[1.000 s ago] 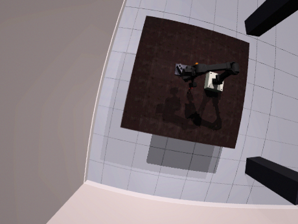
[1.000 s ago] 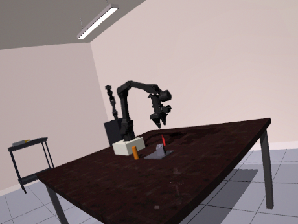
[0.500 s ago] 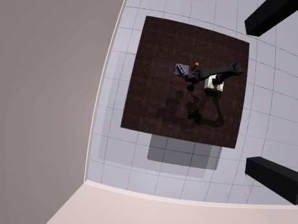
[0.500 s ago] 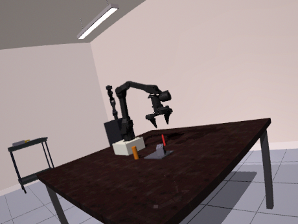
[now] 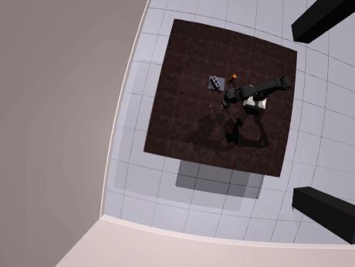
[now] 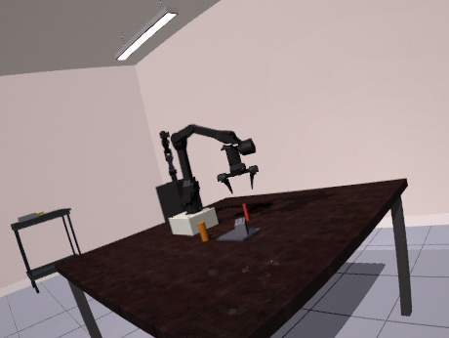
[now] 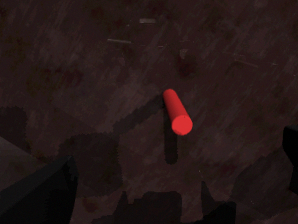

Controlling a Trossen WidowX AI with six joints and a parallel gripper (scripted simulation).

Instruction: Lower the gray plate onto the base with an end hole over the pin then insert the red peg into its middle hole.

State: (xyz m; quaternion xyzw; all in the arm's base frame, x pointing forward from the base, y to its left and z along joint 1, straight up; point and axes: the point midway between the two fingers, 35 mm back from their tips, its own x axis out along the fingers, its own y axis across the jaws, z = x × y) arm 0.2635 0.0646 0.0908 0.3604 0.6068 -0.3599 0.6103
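The red peg lies 100 mm below my gripper tip, 10 mm to the left of it and 10 mm behind it. Round my gripper tip: gray plate (190 mm to the right, 90 mm below, 80 mm ahead); then orange cylinder (240 mm to the right, 100 mm below, 80 mm behind); then gray base (180 mm to the right, 130 mm below, 60 mm ahead).
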